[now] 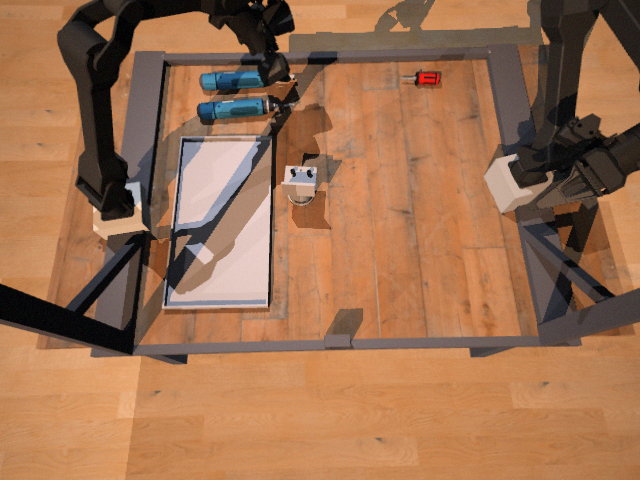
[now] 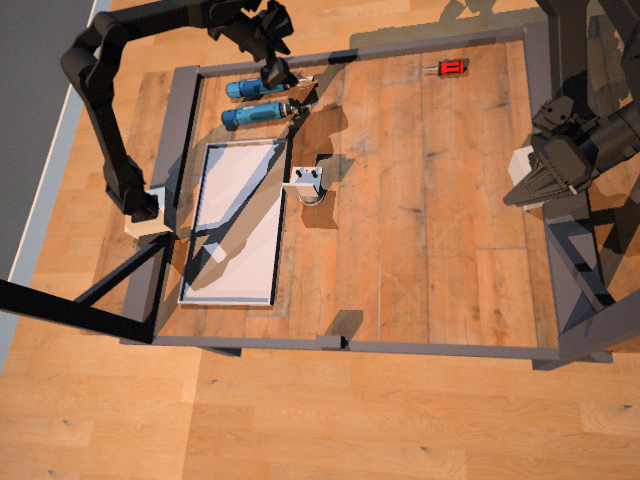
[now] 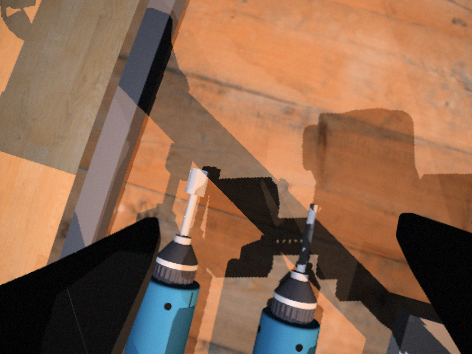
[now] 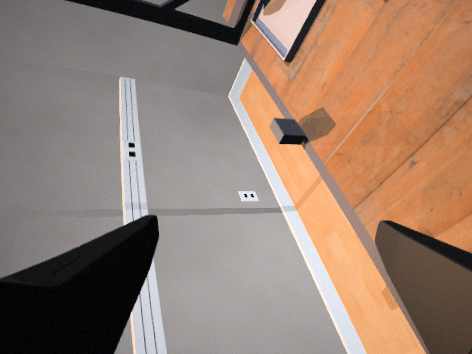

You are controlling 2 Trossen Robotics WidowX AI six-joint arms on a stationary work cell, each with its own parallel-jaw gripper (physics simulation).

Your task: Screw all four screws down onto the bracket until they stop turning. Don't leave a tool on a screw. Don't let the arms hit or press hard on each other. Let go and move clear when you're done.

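Seen in the pictures: left gripper, fingertip midpoint: [image 2: 293, 68] [image 3: 278, 227]; right gripper, fingertip midpoint: [image 1: 532, 207] [image 2: 509, 203] [image 4: 268, 229]; left arm's base, origin of the base link: [image 1: 117, 205] [image 2: 145, 209]; right arm's base, origin of the base link: [image 1: 527, 172].
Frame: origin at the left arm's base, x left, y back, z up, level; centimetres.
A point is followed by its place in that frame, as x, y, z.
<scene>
A small white bracket [image 1: 302, 178] @(-1.2, -40.5, 0.9) [image 2: 306, 180] @(-1.5, -40.2, 0.9) stands on a round base right of the tray. Two dark screw heads show on its top; the other screws cannot be made out. A blue power driver with a wide socket tip [image 1: 235, 80] @(30.6, -28.9, -2.1) [image 2: 253, 87] @(30.7, -28.0, -2.1) [image 3: 165, 320] @(30.9, -33.8, -1.7) lies at the back left. A second blue driver with a thin bit [image 1: 237, 108] @(22.2, -28.4, -2.0) [image 2: 255, 113] @(22.2, -28.2, -1.9) [image 3: 287, 332] @(23.2, -34.2, -1.7) lies beside it. My left gripper [image 1: 285, 51] [image 2: 290, 67] @(25.5, -40.9, 6.4) [image 3: 278, 227] @(25.5, -40.9, 6.4) is open and empty above the drivers' tip ends. My right gripper [image 2: 509, 201] @(-25.6, -73.9, 24.1) [image 4: 268, 229] @(-25.6, -73.9, 24.1) is open and empty at the right edge, far from the bracket.
A red screwdriver [image 1: 428, 78] @(23.1, -76.9, -3.1) [image 2: 451, 67] @(23.1, -76.9, -3.1) lies at the back right. A shallow white tray [image 1: 245, 279] @(-20.0, -24.5, -5.3) [image 2: 245, 284] @(-21.2, -22.7, -5.3) lies on the left side, between the left arm's side and the bracket. A grey frame [image 1: 439, 342] @(-40.6, -62.2, -5.7) [image 2: 439, 349] @(-40.6, -61.8, -5.7) borders the table.
</scene>
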